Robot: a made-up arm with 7 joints.
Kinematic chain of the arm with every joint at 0, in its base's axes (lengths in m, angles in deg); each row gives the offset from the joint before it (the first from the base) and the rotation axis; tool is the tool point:
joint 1: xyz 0 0 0.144 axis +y
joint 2: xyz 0 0.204 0.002 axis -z
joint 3: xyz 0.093 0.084 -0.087 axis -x
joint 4: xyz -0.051 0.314 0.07 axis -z
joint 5: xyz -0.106 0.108 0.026 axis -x
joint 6: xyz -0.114 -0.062 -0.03 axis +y
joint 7: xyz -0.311 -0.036 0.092 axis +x
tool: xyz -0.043 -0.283 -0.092
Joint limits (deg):
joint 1: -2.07..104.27
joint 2: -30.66..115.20
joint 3: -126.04..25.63
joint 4: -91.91..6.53
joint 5: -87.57..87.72
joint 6: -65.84..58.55
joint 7: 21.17..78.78
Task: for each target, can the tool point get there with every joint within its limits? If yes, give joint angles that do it. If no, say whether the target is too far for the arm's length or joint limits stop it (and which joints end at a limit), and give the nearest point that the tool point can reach.
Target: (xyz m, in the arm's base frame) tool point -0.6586 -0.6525 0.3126
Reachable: no: joint limits stop it (at a limit: joint 1, joint 3, joint 4, joint 5, joint 7) | nearest point -0.4810 -0.4192 0.3168 | short by 0.293 m
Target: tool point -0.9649 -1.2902 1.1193
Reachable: no: too far | nearest point -0.3856 -0.3930 0.5337 | short by 1.218 m
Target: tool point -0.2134 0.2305 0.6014
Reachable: yes | joints 45.87 8.14 -23.25 -27.56 55.29 25.68 42.92
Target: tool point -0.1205 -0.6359 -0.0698
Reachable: no: joint limits stop it (at a limit: joint 1, joint 2, joint 3, joint 6, joint 7) | nearest point -0.1397 -0.4717 0.0348 | short by 0.196 m
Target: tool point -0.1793 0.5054 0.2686
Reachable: yes | joints 39.16 67.12 -10.18 -37.40 41.89 10.93 57.16
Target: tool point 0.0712 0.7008 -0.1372
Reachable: yes | joints 19.00 70.49 -61.70 -63.98 -70.25 -20.22 28.93
